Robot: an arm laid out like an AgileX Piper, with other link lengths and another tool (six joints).
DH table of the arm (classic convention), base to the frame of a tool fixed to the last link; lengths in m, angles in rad. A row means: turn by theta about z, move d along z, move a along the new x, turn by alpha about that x. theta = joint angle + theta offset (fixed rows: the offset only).
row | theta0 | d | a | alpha
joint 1 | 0.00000 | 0.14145 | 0.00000 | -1.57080
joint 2 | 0.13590 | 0.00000 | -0.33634 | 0.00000
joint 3 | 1.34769 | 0.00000 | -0.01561 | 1.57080
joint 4 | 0.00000 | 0.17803 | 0.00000 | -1.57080
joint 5 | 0.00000 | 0.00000 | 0.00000 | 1.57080
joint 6 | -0.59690 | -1.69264 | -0.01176 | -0.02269
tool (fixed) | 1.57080 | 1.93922 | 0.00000 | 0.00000
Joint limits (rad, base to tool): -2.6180..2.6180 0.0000..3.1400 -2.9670..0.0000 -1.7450..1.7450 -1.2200..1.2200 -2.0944..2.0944
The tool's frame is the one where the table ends.
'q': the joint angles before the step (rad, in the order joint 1, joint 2, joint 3, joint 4, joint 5, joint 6). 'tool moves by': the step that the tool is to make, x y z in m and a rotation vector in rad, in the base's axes. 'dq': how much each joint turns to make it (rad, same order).
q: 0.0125 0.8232 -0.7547 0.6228 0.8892 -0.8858
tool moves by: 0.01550 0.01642 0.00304 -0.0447 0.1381 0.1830
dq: 0.1075 0.2249 -0.1520 -0.0203 0.0986 -0.0278
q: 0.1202 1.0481 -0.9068 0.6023 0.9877 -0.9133
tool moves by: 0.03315 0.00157 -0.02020 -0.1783 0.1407 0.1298
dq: 0.1593 0.2601 -0.1987 -0.1982 0.0782 0.1050
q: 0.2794 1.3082 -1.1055 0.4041 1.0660 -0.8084
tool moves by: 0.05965 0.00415 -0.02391 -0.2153 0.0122 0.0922
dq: 0.1357 0.2537 -0.2398 -0.2354 0.0491 0.0947
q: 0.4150 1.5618 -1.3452 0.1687 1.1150 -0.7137
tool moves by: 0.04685 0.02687 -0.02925 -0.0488 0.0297 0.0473
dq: 0.0411 0.2102 -0.1573 -0.0313 -0.0051 -0.0022
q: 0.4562 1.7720 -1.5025 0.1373 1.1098 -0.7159
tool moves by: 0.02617 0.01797 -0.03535 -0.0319 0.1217 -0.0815
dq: 0.0000 0.1890 -0.1439 0.0024 0.0672 0.0931
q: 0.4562 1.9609 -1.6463 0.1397 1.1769 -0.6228
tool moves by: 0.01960 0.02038 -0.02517 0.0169 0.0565 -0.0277
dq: 0.0000 0.1283 -0.1072 0.0371 0.0192 0.0224
